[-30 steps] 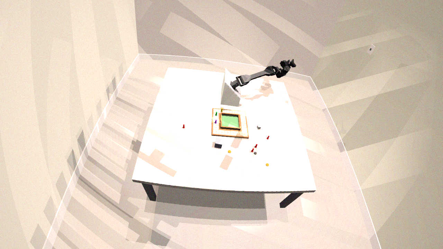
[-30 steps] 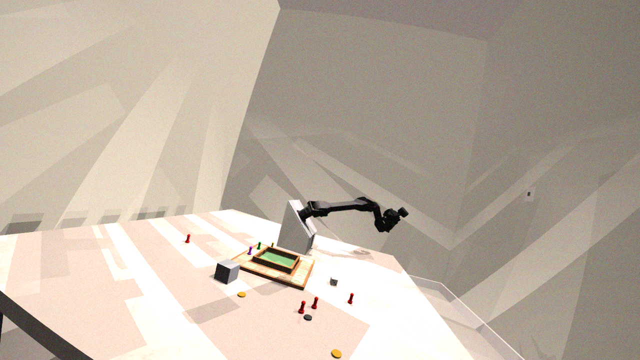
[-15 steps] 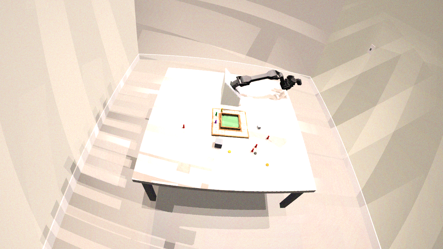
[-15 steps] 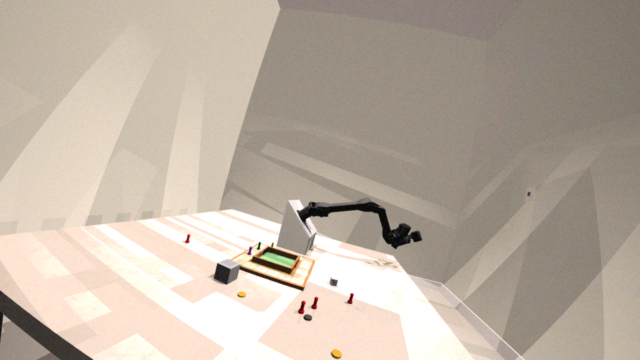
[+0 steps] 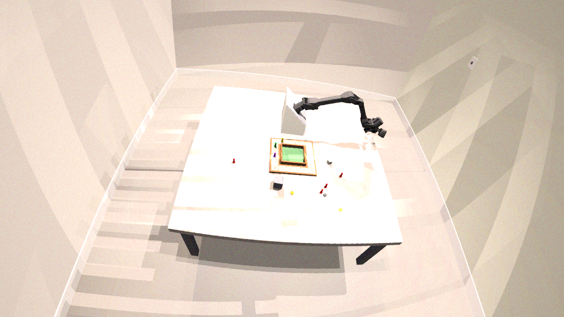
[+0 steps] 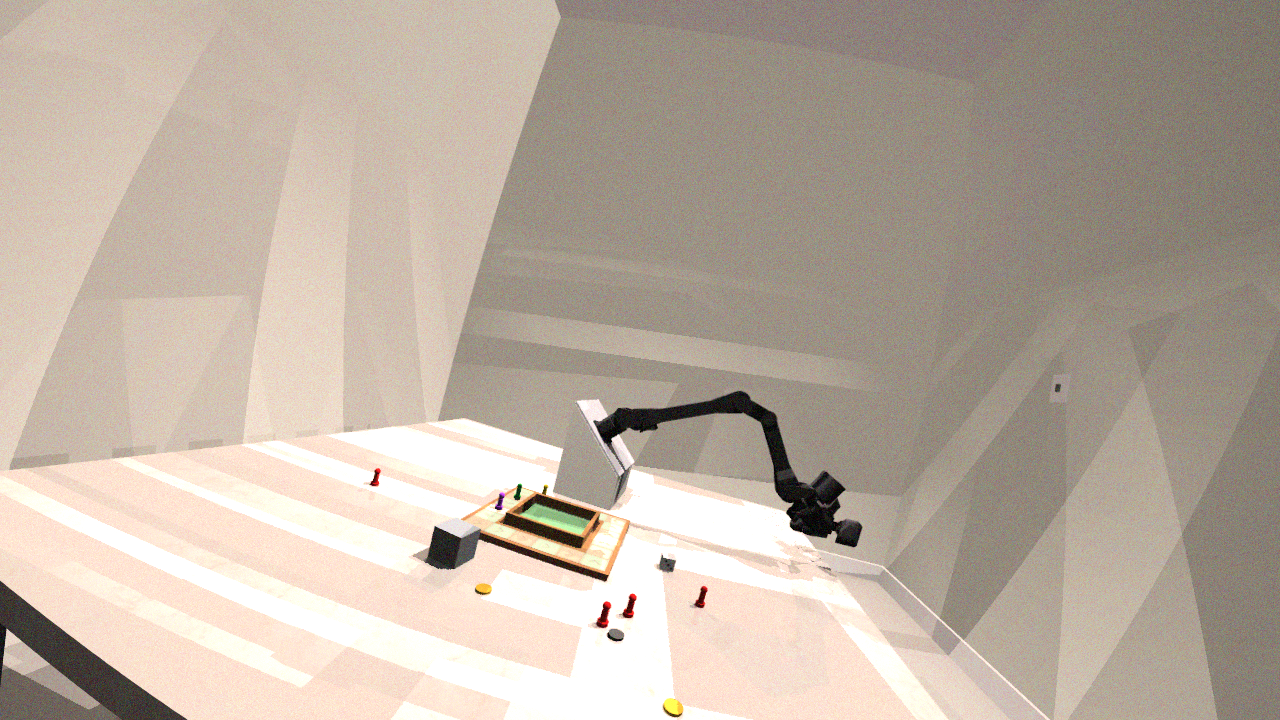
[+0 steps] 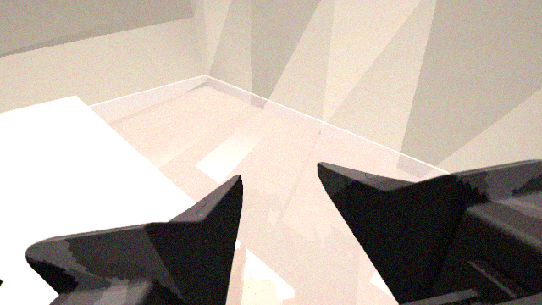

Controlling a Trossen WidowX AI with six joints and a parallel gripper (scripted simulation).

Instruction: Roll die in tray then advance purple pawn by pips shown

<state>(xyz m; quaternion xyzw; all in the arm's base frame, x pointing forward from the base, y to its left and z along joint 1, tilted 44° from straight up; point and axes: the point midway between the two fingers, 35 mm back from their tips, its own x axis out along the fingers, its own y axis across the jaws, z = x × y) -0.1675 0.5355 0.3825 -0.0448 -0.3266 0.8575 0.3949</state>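
My gripper tip is now 43 cm short of the die, 39 cm to the left of it and 3 cm above it. The rest, counted from my gripper tip: yellow pawn 34 cm ahead, 72 cm to the right, 2 cm below; then dark disc 69 cm ahead, 41 cm to the right, 4 cm below; then green tray 44 cm ahead, 63 cm to the right, 4 cm below.
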